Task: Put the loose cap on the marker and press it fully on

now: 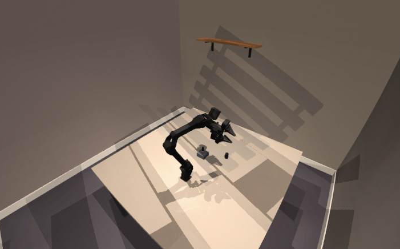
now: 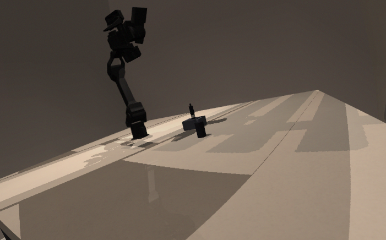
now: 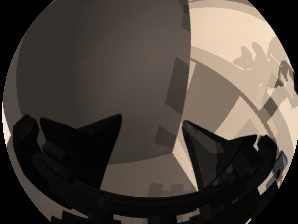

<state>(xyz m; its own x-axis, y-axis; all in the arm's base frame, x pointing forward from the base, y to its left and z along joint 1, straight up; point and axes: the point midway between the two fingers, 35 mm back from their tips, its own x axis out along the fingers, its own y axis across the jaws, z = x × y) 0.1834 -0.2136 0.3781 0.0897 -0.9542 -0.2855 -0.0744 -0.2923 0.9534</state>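
My gripper tip is 34 cm above the black cap, 18 cm short of it and 12 cm to the right of it. From my gripper tip the other things lie so: grey holder block (35 cm below, 29 cm to the left, 8 cm ahead).
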